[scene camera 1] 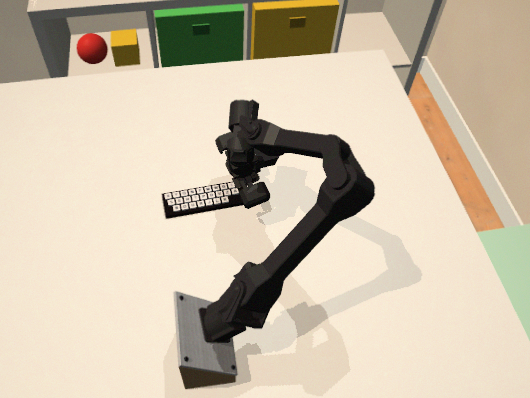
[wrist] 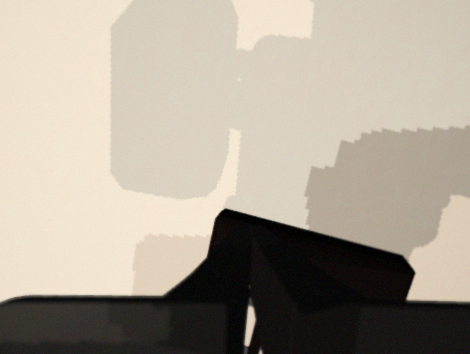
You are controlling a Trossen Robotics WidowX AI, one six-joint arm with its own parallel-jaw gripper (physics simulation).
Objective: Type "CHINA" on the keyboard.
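Places are measured from the arm's base along level axes (x right, y ahead, z up), in metres.
Pixels of known places: gripper, fingertip midpoint: (scene camera 1: 243, 183) (wrist: 248, 237); arm's base, origin of the base link: (scene camera 1: 213, 325).
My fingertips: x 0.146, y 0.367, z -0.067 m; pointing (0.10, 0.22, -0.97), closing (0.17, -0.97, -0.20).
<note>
For each thing: its top centre in the pictures, then the offset to it from my fingertips. "spot": a spot on its surface instead. Level surfaces: height alone.
- keyboard, surface spot: (scene camera 1: 201, 198) spot: dz +0.003, dx -0.108, dy -0.025 m
- keyboard's end, surface spot: (wrist: 381, 271) spot: dz -0.002, dx +0.000, dy -0.044 m
- white table, its level: dz -0.012 m
The keyboard (scene camera 1: 201, 198), black with several rows of small white keys, lies on the table left of centre in the scene view, slightly tilted. Its right end is hidden by my gripper. In the wrist view, a dark slab that looks like the keyboard's end (wrist: 381, 271) shows behind the fingers. My gripper (scene camera 1: 244, 188) (wrist: 248, 237) is shut and empty, pointing down over the keyboard's right end. Its fingers cover the keys there. The frames do not show which key is under the tips or whether they touch it. Most key letters are too small to read.
The white table (scene camera 1: 90, 150) carries the arm's grey metal base (scene camera 1: 192, 332) at the front. Behind the table stands a shelf unit (scene camera 1: 151, 40) with a red ball (scene camera 1: 92, 48), a yellow block (scene camera 1: 125, 48), a green bin (scene camera 1: 200, 42) and a yellow bin (scene camera 1: 295, 40).
</note>
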